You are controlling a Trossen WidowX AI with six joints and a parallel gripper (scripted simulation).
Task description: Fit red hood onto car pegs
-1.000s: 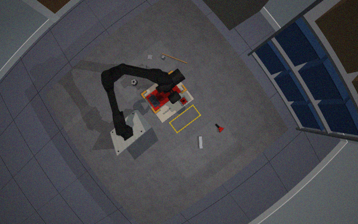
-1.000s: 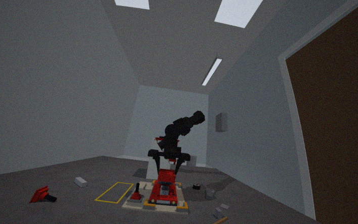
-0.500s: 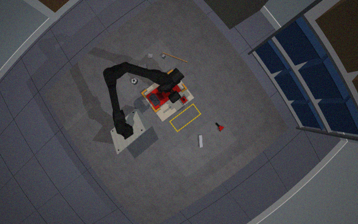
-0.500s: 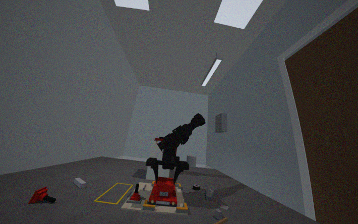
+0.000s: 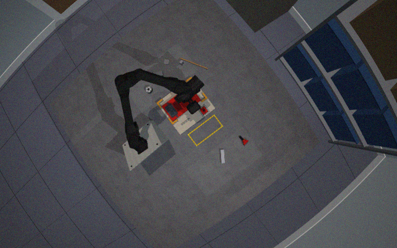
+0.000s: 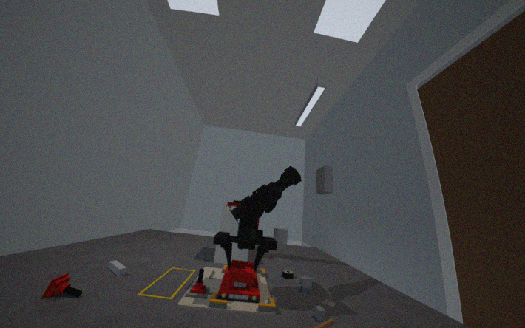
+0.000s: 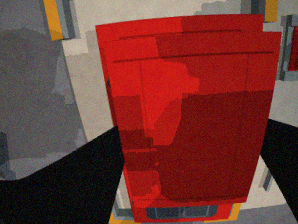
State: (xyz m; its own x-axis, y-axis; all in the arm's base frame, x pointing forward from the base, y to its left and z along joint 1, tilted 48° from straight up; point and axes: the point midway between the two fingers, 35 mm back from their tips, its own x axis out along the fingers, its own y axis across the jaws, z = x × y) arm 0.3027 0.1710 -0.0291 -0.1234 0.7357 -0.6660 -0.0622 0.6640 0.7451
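Right now the engine block is 3 cm below my gripper tip. Also, from my gripper tip: wooden stick: 16 cm to the left, 15 cm ahead, 5 cm below; red hood: 1 cm above.
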